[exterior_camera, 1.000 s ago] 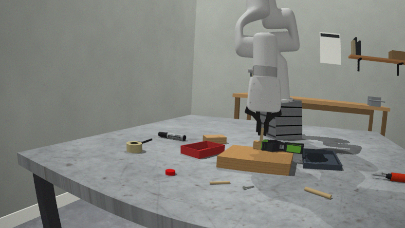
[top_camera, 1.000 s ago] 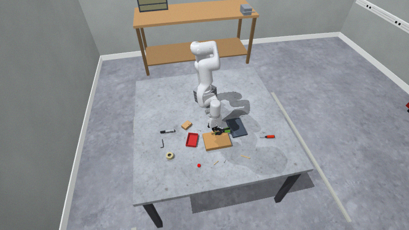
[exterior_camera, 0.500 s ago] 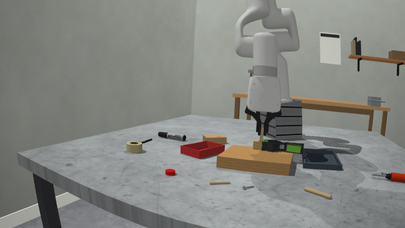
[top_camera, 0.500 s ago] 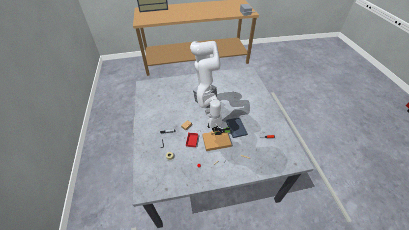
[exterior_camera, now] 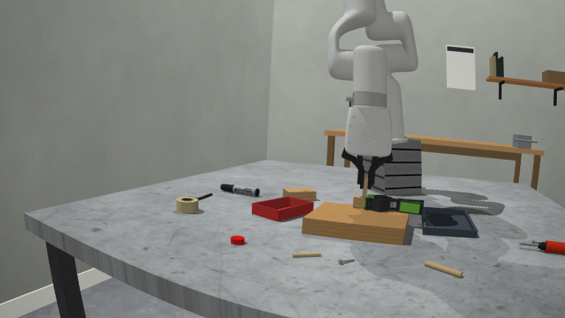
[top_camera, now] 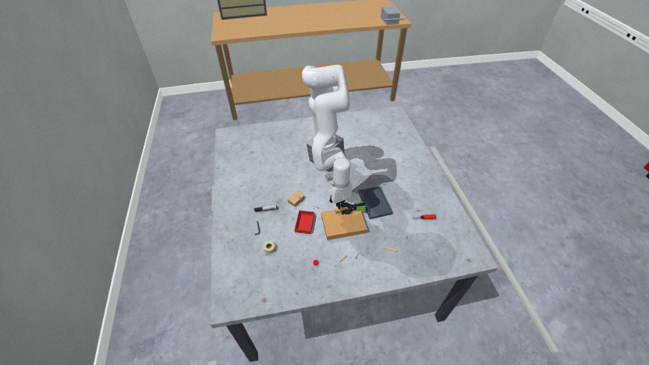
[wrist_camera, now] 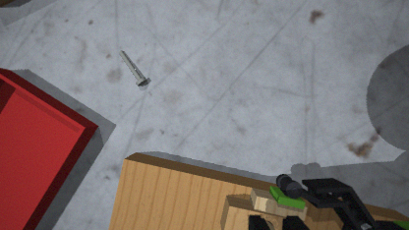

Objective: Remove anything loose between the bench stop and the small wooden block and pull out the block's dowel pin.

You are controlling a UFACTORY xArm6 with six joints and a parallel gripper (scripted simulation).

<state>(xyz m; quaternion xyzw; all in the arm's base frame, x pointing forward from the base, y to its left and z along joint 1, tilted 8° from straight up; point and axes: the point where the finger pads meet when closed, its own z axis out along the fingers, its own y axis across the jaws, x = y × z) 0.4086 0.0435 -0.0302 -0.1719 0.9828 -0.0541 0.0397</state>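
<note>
The dowel pin lies 20 mm below my hand. Also, from my hand: red tray 180 mm to the right, 90 mm below, 40 mm ahead; bench board 70 mm below, 50 mm ahead, 10 mm to the left; wooden block 50 mm below.
</note>
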